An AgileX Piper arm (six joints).
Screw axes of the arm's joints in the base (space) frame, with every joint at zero. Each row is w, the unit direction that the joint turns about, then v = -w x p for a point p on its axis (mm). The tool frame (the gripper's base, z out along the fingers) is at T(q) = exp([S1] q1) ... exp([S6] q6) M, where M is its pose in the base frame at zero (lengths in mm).
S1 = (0, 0, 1, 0, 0, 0)
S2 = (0, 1, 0, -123, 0, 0)
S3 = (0, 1, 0, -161.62, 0, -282.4)
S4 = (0.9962, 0, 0.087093, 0, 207.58, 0)
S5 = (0, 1, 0, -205.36, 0, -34.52)
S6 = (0.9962, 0, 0.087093, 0, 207.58, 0)
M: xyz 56.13 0 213.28 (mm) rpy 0 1.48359 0 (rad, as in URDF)
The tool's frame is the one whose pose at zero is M.
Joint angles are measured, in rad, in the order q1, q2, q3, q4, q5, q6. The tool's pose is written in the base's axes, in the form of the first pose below.
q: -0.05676 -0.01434 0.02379 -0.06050 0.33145 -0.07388
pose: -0.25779, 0.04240, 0.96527, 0.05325; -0.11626, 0.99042, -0.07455, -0.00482; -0.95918, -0.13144, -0.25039, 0.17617; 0, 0, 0, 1
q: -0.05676 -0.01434 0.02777 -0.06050 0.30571 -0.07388
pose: -0.23676, 0.04372, 0.97058, 0.05389; -0.11794, 0.99031, -0.07338, -0.00472; -0.96438, -0.13184, -0.22931, 0.17710; 0, 0, 0, 1
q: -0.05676 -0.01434 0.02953 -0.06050 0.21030 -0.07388
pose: -0.14522, 0.05039, 0.98812, 0.05556; -0.12461, 0.98982, -0.06879, -0.00431; -0.98152, -0.13312, -0.13746, 0.18502; 0, 0, 0, 1
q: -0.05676 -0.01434 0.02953 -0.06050 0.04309 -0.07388
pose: 0.02075, 0.06267, 0.99782, 0.05644; -0.13531, 0.98903, -0.05931, -0.00344; -0.99059, -0.13379, 0.02900, 0.20017; 0, 0, 0, 1
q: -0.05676 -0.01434 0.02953 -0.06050 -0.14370 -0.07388
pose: 0.20510, 0.07632, 0.97576, 0.05444; -0.14522, 0.98829, -0.04677, -0.00230; -0.96791, -0.13211, 0.21379, 0.21698; 0, 0, 0, 1
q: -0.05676 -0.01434 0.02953 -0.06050 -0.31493 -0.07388
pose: 0.36785, 0.08836, 0.92568, 0.04988; -0.15212, 0.98778, -0.03384, -0.00113; -0.91736, -0.12837, 0.37680, 0.23182; 0, 0, 0, 1
